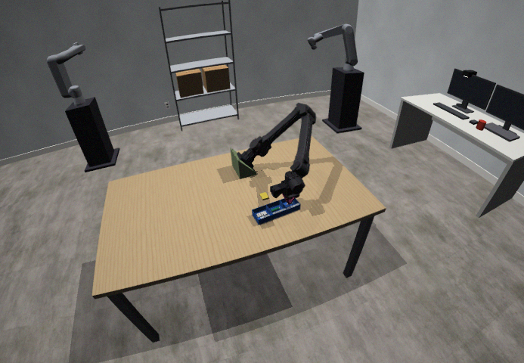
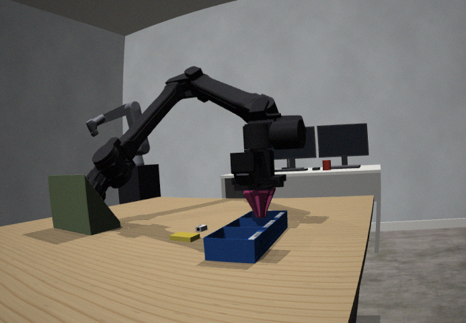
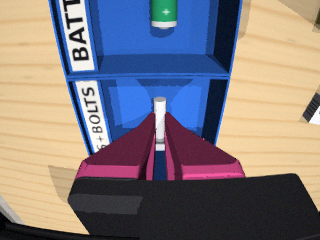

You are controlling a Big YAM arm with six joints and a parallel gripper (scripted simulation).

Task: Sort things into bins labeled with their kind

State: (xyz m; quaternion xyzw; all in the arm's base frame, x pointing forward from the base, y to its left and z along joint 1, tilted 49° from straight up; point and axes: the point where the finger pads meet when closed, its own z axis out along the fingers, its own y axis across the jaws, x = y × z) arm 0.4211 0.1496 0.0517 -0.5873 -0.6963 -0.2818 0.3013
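My gripper is now 1 cm to the right of the bolt. Round my hand: blue three-part bin 2 cm ahead, 8 cm to the right, 1 cm below; then yellow block 13 cm behind, 10 cm to the right, 2 cm below; then green battery 1 cm ahead, 8 cm to the right, 1 cm below.
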